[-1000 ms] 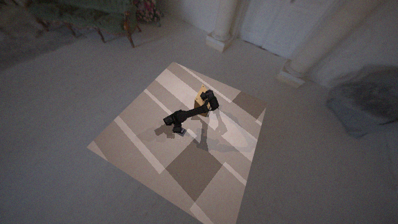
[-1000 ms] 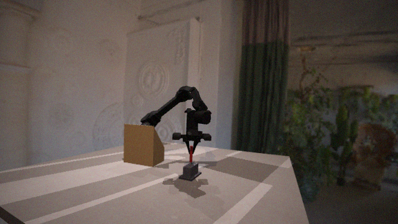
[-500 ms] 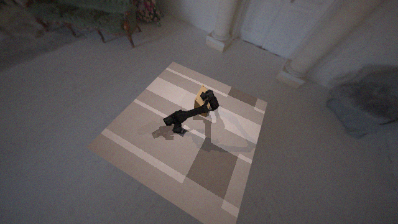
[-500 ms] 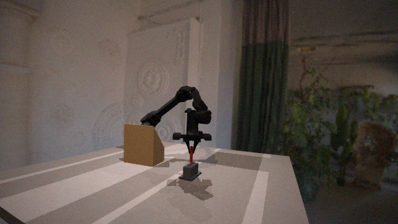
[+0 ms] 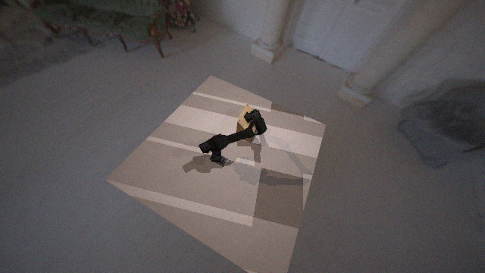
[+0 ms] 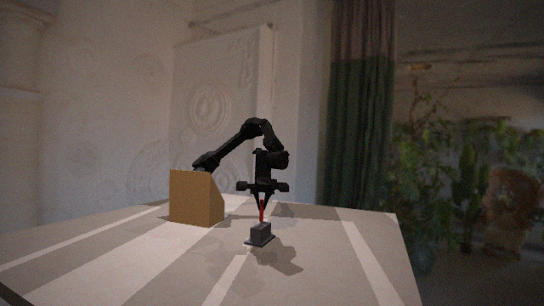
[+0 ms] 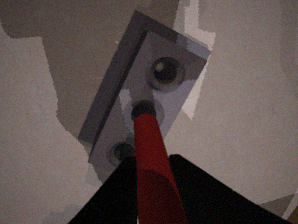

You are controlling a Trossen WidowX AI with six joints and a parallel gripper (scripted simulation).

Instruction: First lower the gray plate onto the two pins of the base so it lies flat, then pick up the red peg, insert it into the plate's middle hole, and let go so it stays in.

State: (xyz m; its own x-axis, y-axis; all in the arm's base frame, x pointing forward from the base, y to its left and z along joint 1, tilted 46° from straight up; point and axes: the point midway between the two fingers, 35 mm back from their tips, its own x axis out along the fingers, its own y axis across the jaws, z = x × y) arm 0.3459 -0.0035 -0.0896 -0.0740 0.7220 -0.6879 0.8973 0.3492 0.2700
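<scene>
Now: the red peg right at my gripper tip. Also, from my gripper tip: gray plate: 7 cm below; then base: 10 cm below.
</scene>
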